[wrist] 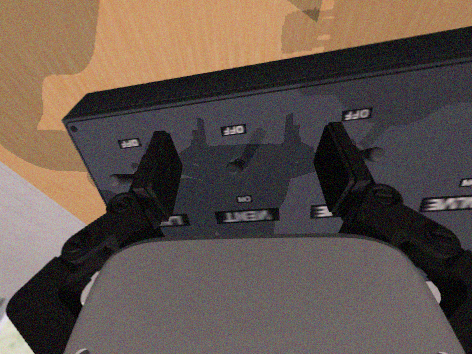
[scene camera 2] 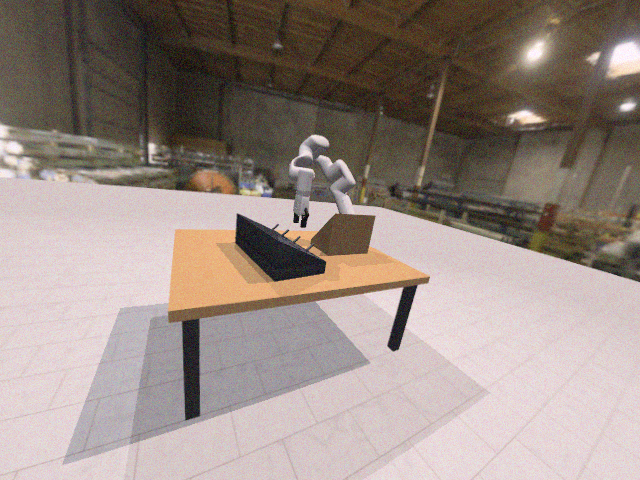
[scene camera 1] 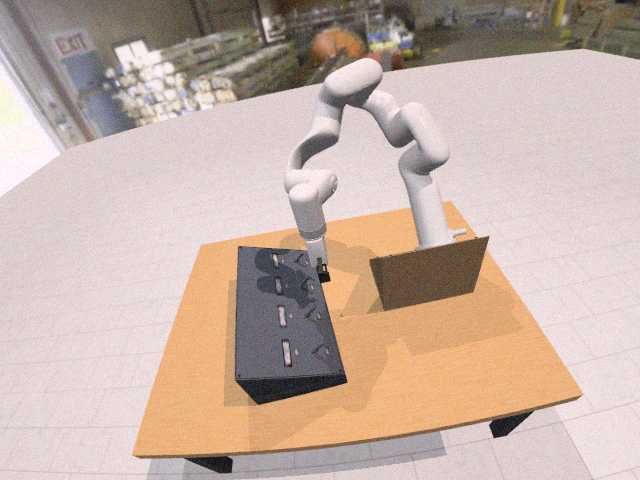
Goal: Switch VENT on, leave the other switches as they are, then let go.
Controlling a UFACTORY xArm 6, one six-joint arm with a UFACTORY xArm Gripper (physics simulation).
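Places are measured from the arm's base along level axes (x ahead, y left, z up), in millimetres.
Pixels of known places: gripper, between the fingertips: (wrist: 246, 145) (scene camera 2: 299, 225) (scene camera 1: 324, 270); arm's base, origin of its link: (scene camera 2: 350, 223) (scene camera 1: 435, 246).
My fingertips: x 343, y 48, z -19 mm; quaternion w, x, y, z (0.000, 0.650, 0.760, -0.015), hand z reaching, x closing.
For each thing: its top centre in the pictures, then the offset to it from my fingertips. Level surfaces: height alone.
- VENT label, centre of its top: (wrist: 246, 219) (scene camera 1: 278, 284) 152 mm ahead, 21 mm left, 32 mm down
- DRIVE lever, centre of its top: (wrist: 372, 171) 41 mm ahead, 115 mm left, 27 mm down
- LAMP lever, centre of its top: (wrist: 121, 192) 104 mm ahead, 117 mm right, 27 mm down
- wooden table, height of its surface: 156 mm down
The dark switch panel (scene camera 1: 258, 330) (scene camera 2: 258, 251) (wrist: 425, 145) lies sloped on the table, with several levers. In the wrist view the VENT label (wrist: 247, 215) sits below its lever (wrist: 237, 165), with ON beside the label and OFF on the far side. The lever is seen nearly end-on and in shadow, so its tilt is hard to tell. The DRIVE lever (wrist: 372, 153) is to the right and the LAMP lever (wrist: 121, 178) to the left, partly behind a finger. My gripper (scene camera 1: 323, 273) (scene camera 2: 299, 222) (wrist: 246, 145) is open and empty above the panel, its fingers apart on either side of the VENT lever.
A brown upright board (scene camera 1: 434, 273) (scene camera 2: 347, 235) stands on the wooden table (scene camera 1: 439, 377) (scene camera 2: 206, 289), between the panel and the arm's base. The arm's shadow falls over part of the panel.
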